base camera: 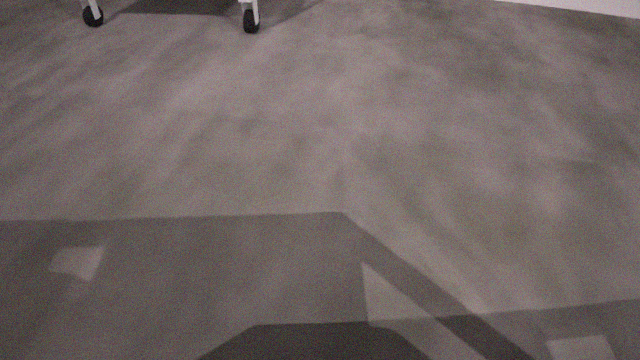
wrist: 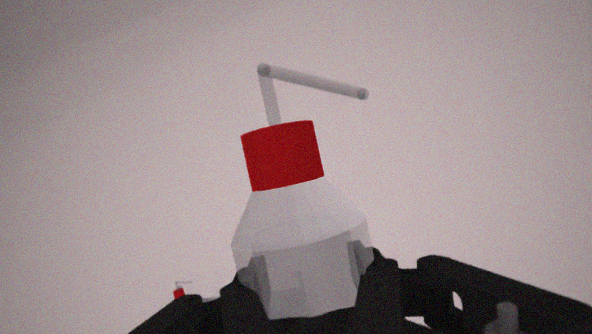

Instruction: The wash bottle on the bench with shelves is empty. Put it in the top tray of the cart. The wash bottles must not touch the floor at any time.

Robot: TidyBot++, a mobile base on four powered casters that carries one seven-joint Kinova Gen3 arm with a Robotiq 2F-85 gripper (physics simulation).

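Frame: origin at the arm's base, x back, y right, z up, level; metres.
Seen in the pictures: gripper, fingertip midpoint: (wrist: 308, 266).
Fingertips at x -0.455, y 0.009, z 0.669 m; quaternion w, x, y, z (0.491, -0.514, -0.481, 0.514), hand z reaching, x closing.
Observation:
A point is followed by its place in that frame.
A wash bottle (wrist: 300, 215) @[x -0.404, y 0.012, z 0.706 m] with a red cap and a bent grey spout is upright, slightly tilted, in the wrist view. My gripper (wrist: 308, 266) @[x -0.455, y 0.009, z 0.669 m] is shut on its translucent body, with one fingertip on each side. The lower part of the bottle is hidden by the gripper. In the base view, two black caster wheels (base camera: 93, 17) @[x -1.036, y -0.532, z -0.370 m] (base camera: 251, 21) @[x -0.921, y -0.127, z -0.363 m] on white legs show at the top left, probably the cart's. Its trays do not show in either view.
A second, distant red-capped bottle (wrist: 179, 293) @[x -1.222, y -0.412, z 0.405 m] shows at the lower left of the wrist view, partly behind a finger linkage. A pale wall edge (base camera: 580, 7) @[x -1.085, y 0.722, z -0.388 m] crosses the top right of the base view. Shadows lie on the grey floor (base camera: 320, 130) @[x -0.569, y 0.007, z -0.397 m].

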